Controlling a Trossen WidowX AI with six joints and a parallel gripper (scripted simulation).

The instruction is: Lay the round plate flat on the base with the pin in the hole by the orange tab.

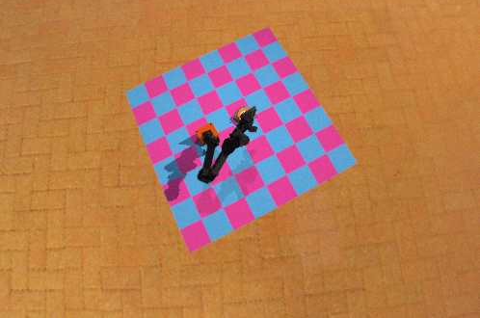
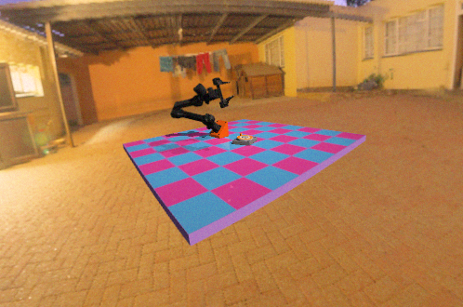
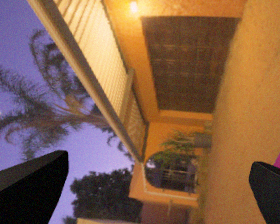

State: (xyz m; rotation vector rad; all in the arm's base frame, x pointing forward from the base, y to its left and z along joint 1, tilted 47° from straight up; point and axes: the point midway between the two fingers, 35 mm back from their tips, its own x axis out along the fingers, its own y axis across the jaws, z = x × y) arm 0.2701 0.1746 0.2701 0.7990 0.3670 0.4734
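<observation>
Right now the square grey base is 2 cm behind my gripper tip, 9 cm to the left of it and 33 cm below it.
</observation>
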